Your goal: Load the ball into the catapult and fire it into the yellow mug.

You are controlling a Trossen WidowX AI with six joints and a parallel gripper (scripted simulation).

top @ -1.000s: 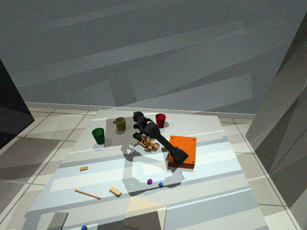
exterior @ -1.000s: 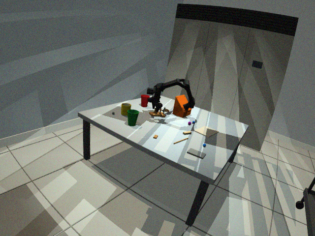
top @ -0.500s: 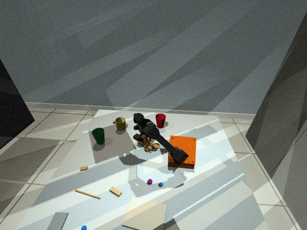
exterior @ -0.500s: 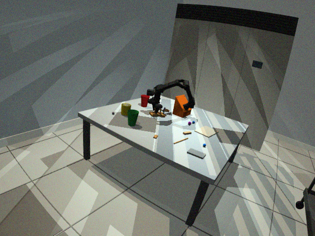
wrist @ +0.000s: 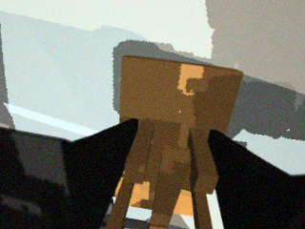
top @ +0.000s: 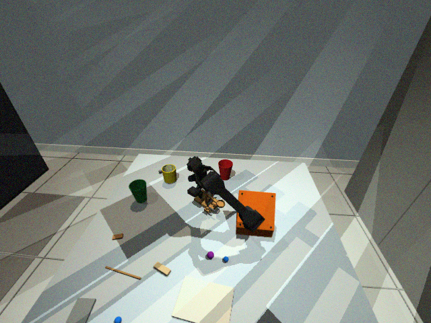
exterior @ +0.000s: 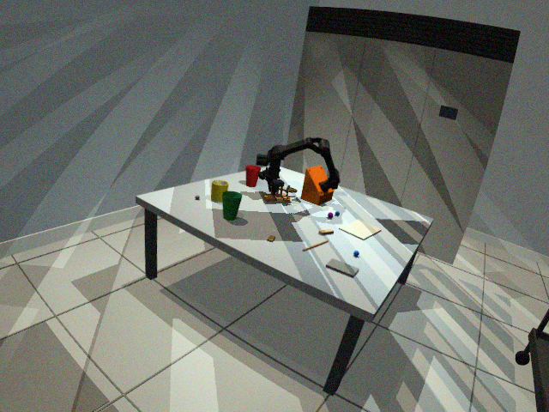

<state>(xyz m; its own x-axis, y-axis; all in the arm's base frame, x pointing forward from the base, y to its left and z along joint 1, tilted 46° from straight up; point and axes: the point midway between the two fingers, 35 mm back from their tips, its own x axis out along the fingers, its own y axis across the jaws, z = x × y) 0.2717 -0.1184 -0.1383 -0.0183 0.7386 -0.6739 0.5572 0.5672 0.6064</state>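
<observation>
The purple ball is 80 mm behind my gripper tip, 340 mm to the left of it and 30 mm below it. The rest, counted from my gripper tip: yellow mug (250 mm ahead, 170 mm to the right, 20 mm below); then wooden catapult (50 mm behind, 50 mm to the left, 20 mm above); then red cup (110 mm behind, 230 mm to the right, 10 mm below).
</observation>
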